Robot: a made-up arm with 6 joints.
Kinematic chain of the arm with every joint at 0, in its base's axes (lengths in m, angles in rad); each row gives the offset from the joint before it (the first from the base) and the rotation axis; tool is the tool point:
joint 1: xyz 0 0 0.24 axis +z
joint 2: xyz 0 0 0 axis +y
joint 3: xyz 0 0 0.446 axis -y
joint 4: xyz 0 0 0 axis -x
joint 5: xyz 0.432 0 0 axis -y
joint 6: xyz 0 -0.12 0 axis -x
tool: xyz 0 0 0
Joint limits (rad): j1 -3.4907..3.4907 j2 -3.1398..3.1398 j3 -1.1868..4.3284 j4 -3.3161..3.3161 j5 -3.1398..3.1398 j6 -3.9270..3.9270
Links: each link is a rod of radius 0.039 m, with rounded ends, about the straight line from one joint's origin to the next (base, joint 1, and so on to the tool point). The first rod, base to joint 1, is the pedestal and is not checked.
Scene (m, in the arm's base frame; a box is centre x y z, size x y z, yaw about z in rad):
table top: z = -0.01
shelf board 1: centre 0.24 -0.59 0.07 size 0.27 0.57 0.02 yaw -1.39
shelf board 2: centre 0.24 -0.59 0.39 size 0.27 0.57 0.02 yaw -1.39
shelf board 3: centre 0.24 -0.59 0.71 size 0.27 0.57 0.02 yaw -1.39
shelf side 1: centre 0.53 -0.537 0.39 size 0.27 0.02 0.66 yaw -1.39
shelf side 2: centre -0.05 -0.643 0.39 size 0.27 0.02 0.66 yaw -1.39
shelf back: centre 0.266 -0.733 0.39 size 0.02 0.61 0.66 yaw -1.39
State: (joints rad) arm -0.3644 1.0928 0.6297 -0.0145 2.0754 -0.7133
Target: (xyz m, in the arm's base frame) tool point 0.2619 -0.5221 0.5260
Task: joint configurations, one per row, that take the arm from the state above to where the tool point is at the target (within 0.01 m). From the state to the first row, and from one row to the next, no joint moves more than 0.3 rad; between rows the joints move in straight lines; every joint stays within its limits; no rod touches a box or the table.
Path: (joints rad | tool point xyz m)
1: -0.3574 0.8923 0.4665 -0.2259 2.0718 -0.6999 | 0.6425 -0.3648 0.3170
2: -0.3504 0.6919 0.3032 -0.4373 2.0683 -0.6865 | 0.5873 -0.3304 0.3727
3: -0.3435 0.4914 0.1400 -0.6487 2.0647 -0.6730 | 0.5244 -0.2891 0.4165
4: -0.5024 0.2139 -0.1101 -0.4696 2.0701 -0.6932 | 0.3752 -0.3282 0.4868
5: -0.6613 -0.0637 -0.3602 -0.2905 2.0754 -0.7133 | 0.2251 -0.3209 0.5260
6: -0.7812 0.1513 -0.1306 -0.2162 2.0754 -0.7133 | 0.2548 -0.4177 0.5360
7: -0.9010 0.3662 0.0990 -0.1418 2.0754 -0.7133 | 0.2619 -0.5221 0.5260

